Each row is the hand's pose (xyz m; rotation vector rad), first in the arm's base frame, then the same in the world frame.
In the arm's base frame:
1: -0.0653 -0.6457 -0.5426 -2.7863 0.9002 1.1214
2: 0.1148 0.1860 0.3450 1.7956 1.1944 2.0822
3: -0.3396 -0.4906 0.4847 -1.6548 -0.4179 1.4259
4: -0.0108 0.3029 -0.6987 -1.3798 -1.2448 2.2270
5: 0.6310 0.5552 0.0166 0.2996 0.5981 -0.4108
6: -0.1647 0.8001 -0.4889 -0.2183 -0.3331 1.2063
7: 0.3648 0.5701 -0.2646 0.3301 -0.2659 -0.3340
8: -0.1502 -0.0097 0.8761 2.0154 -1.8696 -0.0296
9: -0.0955 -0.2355 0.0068 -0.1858 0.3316 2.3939
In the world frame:
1: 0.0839 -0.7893 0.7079 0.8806 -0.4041 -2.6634
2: 1.0068 -0.0054 0.4945 -2.3932 -0.7061 -0.0681
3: 1.1513 -0.7496 0.8248 0.1111 0.4160 2.1549
4: 0.0110 0.1657 0.8073 0.7329 -0.6345 2.0503
5: 0.6384 0.4581 0.0944 0.0239 2.3351 -0.5086
6: 0.2880 0.6187 0.9889 0.9816 1.0622 1.0176
7: 0.4046 0.4536 0.4035 0.1306 1.4724 -0.4899
8: 1.5519 -0.2751 0.6385 1.1353 -0.6240 -1.4096
9: 0.6674 -0.4281 0.7003 1.9962 0.8046 1.9575

